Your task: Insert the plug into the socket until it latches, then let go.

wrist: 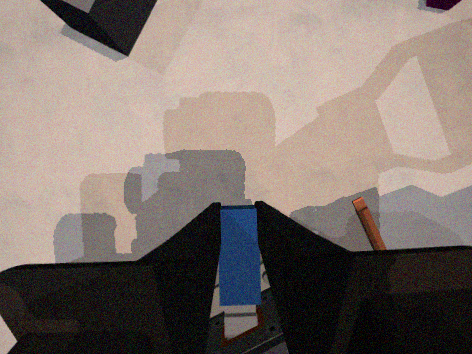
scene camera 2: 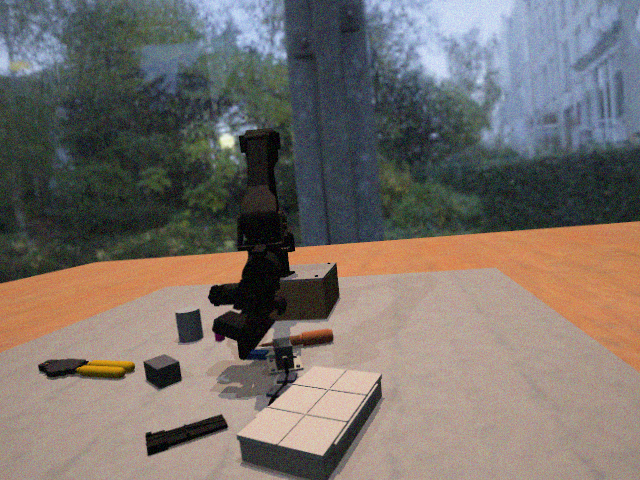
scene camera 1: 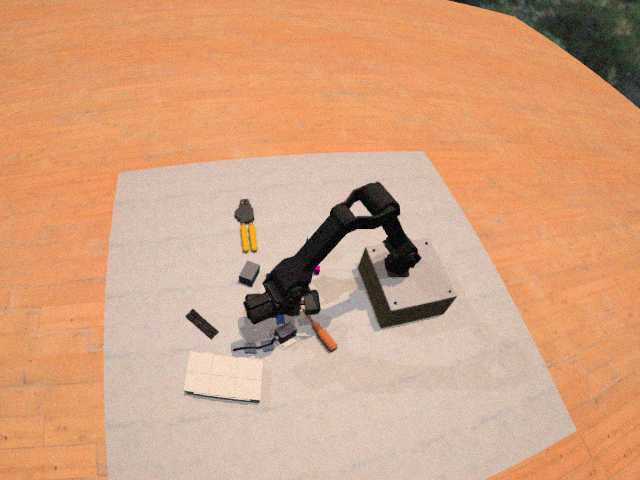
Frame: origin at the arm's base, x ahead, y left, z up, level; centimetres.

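Seen in the pictures: gripper, fingertip midpoint: (wrist: 237,209) (scene camera 2: 244,357); arm's base, link origin: (scene camera 1: 396,267).
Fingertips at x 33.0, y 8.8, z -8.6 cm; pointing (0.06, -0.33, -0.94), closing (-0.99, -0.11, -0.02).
Observation:
Offsets run from my fingertips to a thing's top centre. "spot": to the spot under its first point.
The blue plug {dx -0.3, dy +3.1, dz +1.1 cm} (scene camera 1: 280,319) (scene camera 2: 256,354) (wrist: 240,255) is between the fingers of my gripper (scene camera 2: 248,351) (wrist: 237,209), which is shut on it. The plug's pale tip points down the wrist view, at the orange-rimmed opening of the dark socket {dx -1.2, dy +7.4, dz +2.6 cm} (scene camera 1: 285,332) (scene camera 2: 283,356) (wrist: 272,327). The tip overlaps the opening in that view; I cannot tell how deep it sits or whether it is latched. The socket stands on a small pale plate, with a black cable trailing from it. The arm hides most of the fingers in scene camera 1.
An orange screwdriver {dx -10.4, dy +5.4, dz +0.9 cm} (scene camera 1: 324,335) (scene camera 2: 312,337) (wrist: 370,225) lies close beside the socket. A white-topped box {dx +14.7, dy +20.3, dz +1.7 cm} (scene camera 1: 223,376) (scene camera 2: 315,408), a black strip {dx +21.2, dy +4.4, dz -0.3 cm} (scene camera 1: 201,323) (scene camera 2: 186,434), a grey block {dx +8.2, dy -12.1, dz +1.7 cm} (scene camera 1: 249,273) (scene camera 2: 162,370) (wrist: 120,25), yellow-handled pliers {spot: dx +8.5, dy -26.7, dz -0.4 cm} (scene camera 1: 248,235) (scene camera 2: 103,368) and a grey cylinder {dx -11.5, dy -22.3, dz +5.2 cm} (scene camera 2: 189,325) stand or lie around.

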